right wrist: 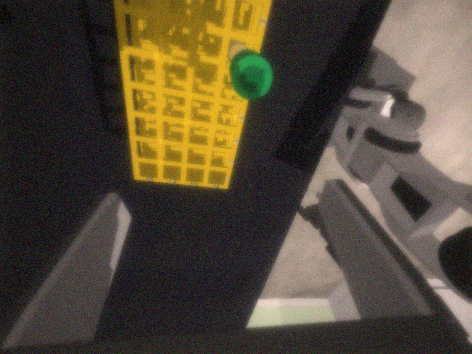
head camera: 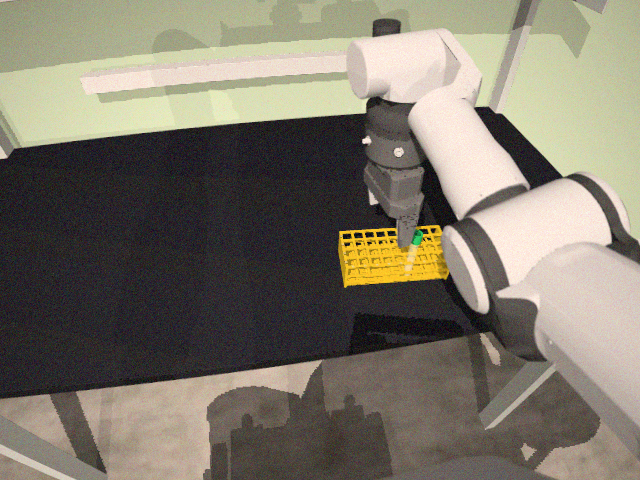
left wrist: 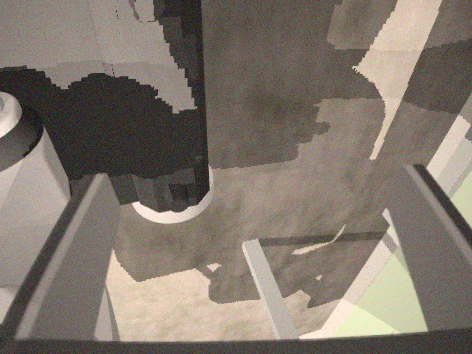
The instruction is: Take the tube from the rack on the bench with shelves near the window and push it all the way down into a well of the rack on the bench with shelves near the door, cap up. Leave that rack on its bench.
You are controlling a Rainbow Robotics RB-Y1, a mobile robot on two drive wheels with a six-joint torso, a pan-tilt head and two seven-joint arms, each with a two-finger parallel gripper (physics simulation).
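Places are measured from the robot's base along level axes (x ahead, y left, z up), in centimetres.
Where they show: left gripper, fingertip midpoint: (right wrist: 305, 196) (left wrist: 253, 187); right gripper, fingertip midpoint: (right wrist: 224, 198) (head camera: 388, 222).
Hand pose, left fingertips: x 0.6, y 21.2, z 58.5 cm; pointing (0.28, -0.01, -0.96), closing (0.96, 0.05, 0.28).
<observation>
Each offset is from my left fingertips to the top centre of the thing. Level surfaces: height alone.
A yellow rack @[dx +36.9, dy -47.5, dz +38.7 cm] (head camera: 343, 258) (right wrist: 181, 90) with a grid of square wells stands on the black bench @[dz +33.0 cm] (head camera: 180, 232) (right wrist: 200, 260). A tube with a green cap @[dx +33.5, dy -49.3, dz +44.9 cm] (head camera: 417, 237) (right wrist: 251, 74) stands in it, cap up; its pale body shows through the rack in the head view. In the right wrist view it is by the rack's right long edge. My right gripper (head camera: 404, 243) (right wrist: 224, 198) is open and points down over the rack, one finger close beside the cap in the head view. My left gripper (left wrist: 253, 187) is open and empty, above the floor. A second rack does not show.
A white rail (head camera: 217, 69) runs along the green wall behind the bench. A pale post (head camera: 514, 56) stands at the back right. Pale bench legs (head camera: 519, 395) (left wrist: 270, 287) stand on the floor. My robot's base (left wrist: 170, 195) shows in the left wrist view.
</observation>
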